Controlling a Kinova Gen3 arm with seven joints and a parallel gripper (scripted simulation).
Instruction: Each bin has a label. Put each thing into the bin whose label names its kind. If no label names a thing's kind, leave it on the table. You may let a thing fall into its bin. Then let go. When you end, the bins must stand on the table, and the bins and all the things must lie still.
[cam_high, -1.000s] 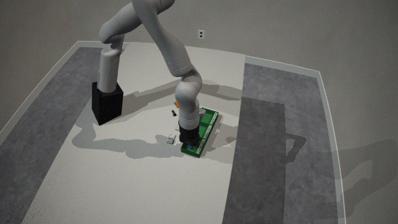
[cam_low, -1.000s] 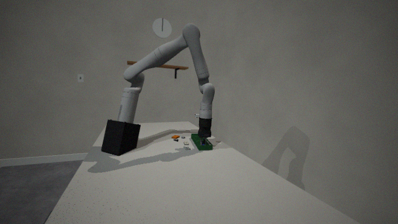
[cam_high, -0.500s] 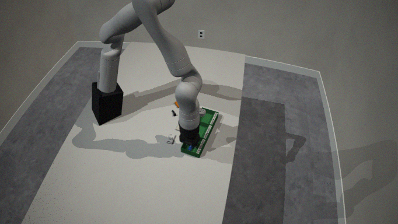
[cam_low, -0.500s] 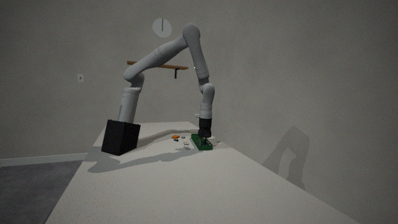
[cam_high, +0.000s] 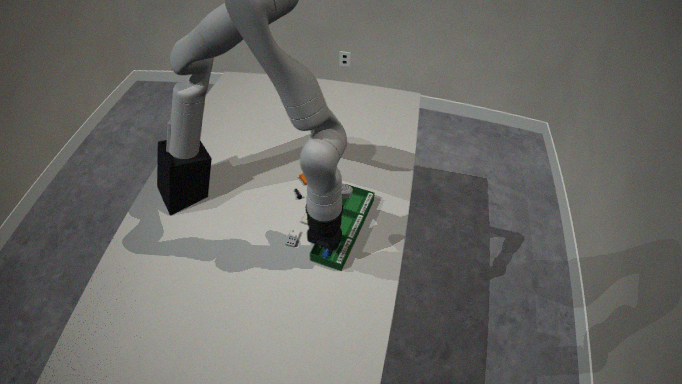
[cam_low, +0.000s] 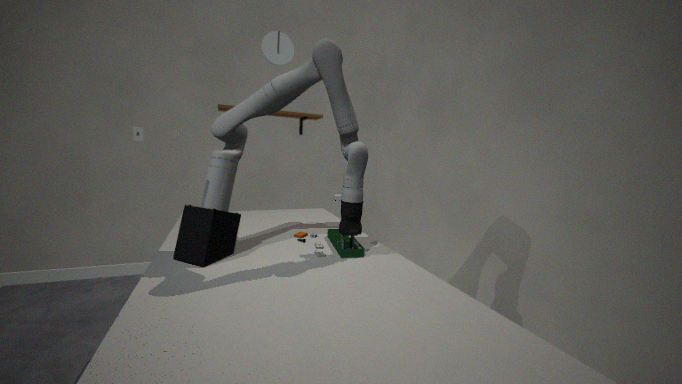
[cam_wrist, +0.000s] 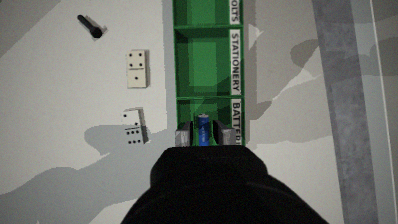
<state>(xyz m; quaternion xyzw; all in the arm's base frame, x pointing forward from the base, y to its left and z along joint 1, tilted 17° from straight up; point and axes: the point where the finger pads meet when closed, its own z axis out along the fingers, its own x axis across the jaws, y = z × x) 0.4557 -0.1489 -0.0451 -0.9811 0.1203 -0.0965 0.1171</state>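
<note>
Right now my hand is 20 mm above the blue battery and 10 mm to the left of it. Also, from my hand: black bolt (170 mm to the left, 110 mm behind, 30 mm below); then green three-part bin (80 mm to the left, 30 mm ahead, 20 mm below); then grey piece (220 mm to the left, 50 mm behind, 30 mm below).
</note>
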